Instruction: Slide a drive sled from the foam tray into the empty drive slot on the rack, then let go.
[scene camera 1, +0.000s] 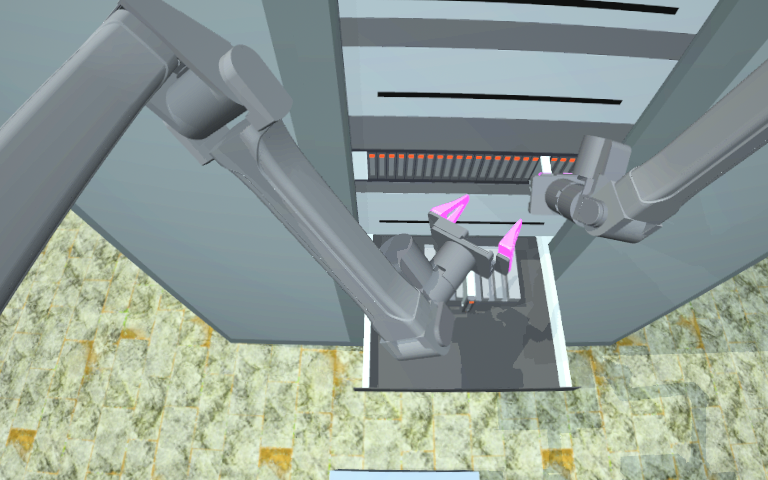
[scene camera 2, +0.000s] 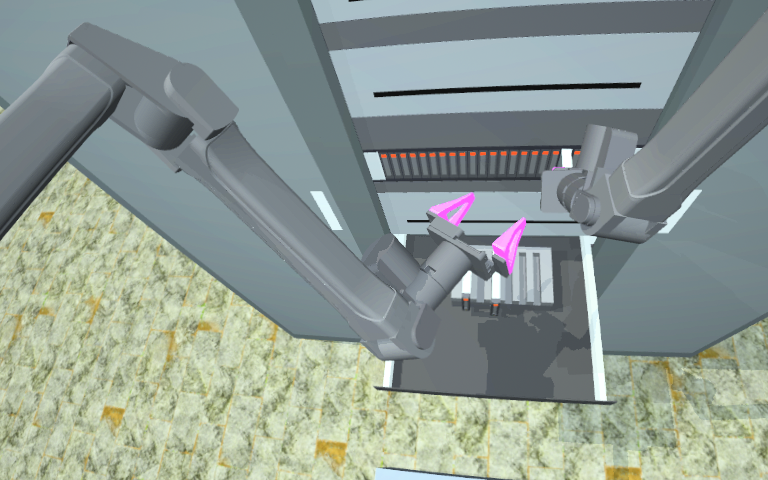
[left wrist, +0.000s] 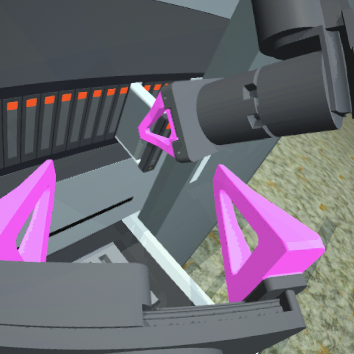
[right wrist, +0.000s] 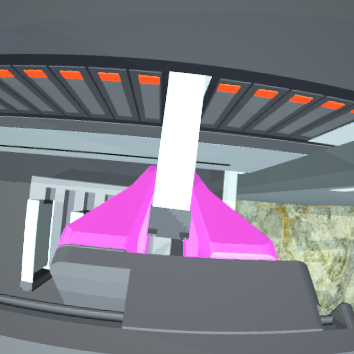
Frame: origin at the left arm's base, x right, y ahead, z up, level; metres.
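Seen in the pictures: left gripper, between the fingertips: (scene camera 1: 493, 208) (scene camera 2: 498, 207) (left wrist: 136, 169); right gripper, between the fingertips: (scene camera 1: 541, 186) (left wrist: 145, 130) (right wrist: 170, 175).
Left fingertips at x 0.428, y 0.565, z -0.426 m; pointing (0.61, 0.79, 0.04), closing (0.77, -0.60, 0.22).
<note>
Pixels of each thing's middle, then the offset from my left fingertips to it. "spot": a spot on its surface instead.
- drive sled, middle of its body: (right wrist: 178, 118) (left wrist: 130, 115) (scene camera 2: 562, 167) (scene camera 1: 539, 173) dx +0.119, dy +0.128, dz -0.071 m
- foam tray, middle of its body: (right wrist: 100, 226) (scene camera 2: 501, 277) (scene camera 1: 469, 275) dx +0.026, dy +0.033, dz -0.347 m
- pulled-out drawer, a spot on its surface: (scene camera 2: 600, 367) (scene camera 1: 564, 356) spot: dx +0.222, dy -0.161, dz -0.342 m
- slotted front panel, a spot on its surface: (scene camera 2: 509, 62) (scene camera 1: 514, 73) spot: dx +0.012, dy +0.135, dz +0.157 m
A drive sled (scene camera 1: 545, 164) (scene camera 2: 566, 158) (left wrist: 129, 122) (right wrist: 177, 145) with a white edge is gripped at its front end by my right gripper (scene camera 1: 552, 174) (right wrist: 170, 175). Its far end is at the gap in the rack's drive row (scene camera 1: 453, 165) (scene camera 2: 470, 165) (right wrist: 70, 92), between orange-tabbed drives; most of the sled sticks out. How far it is inside is hidden. My left gripper (scene camera 1: 493, 209) (scene camera 2: 498, 207) (left wrist: 136, 169) is open and empty, above the foam tray (scene camera 1: 514, 277) (scene camera 2: 546, 277). Two more sleds (scene camera 2: 466, 281) (scene camera 2: 496, 284) stand in the tray's left part.
The tray lies in a pulled-out drawer (scene camera 1: 561, 362) (scene camera 2: 600, 367) with white side walls below the drive row. A slotted front panel (scene camera 1: 509, 73) (scene camera 2: 509, 62) is above the row. Grey cabinet sides flank the rack. My left forearm covers part of the drawer in both scene views.
</note>
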